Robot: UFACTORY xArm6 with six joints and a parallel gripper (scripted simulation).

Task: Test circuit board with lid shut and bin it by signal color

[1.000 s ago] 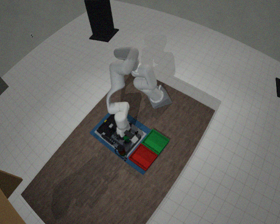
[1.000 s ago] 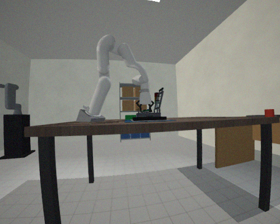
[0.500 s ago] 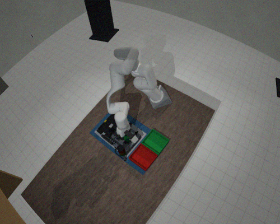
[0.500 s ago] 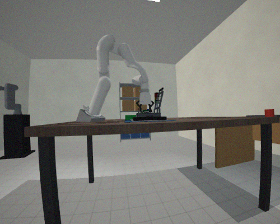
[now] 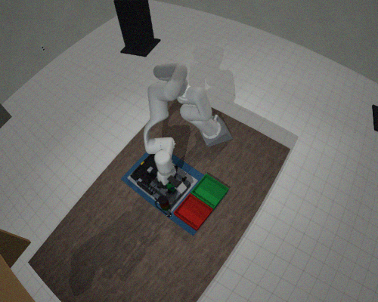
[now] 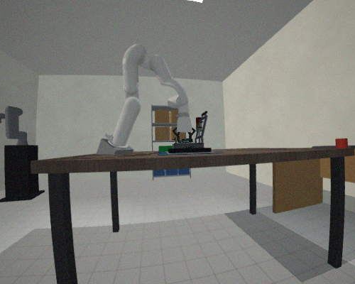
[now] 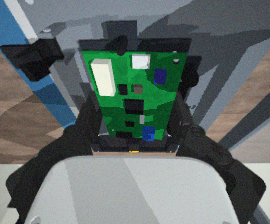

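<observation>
Right now my hand is right at the green circuit board. Round my hand: tester lid: 12 cm ahead, 10 cm above, 3 cm to the right; then tester plate: 1 cm below, 1 cm ahead; then black latch block: 7 cm to the left, 4 cm behind, 1 cm above.
</observation>
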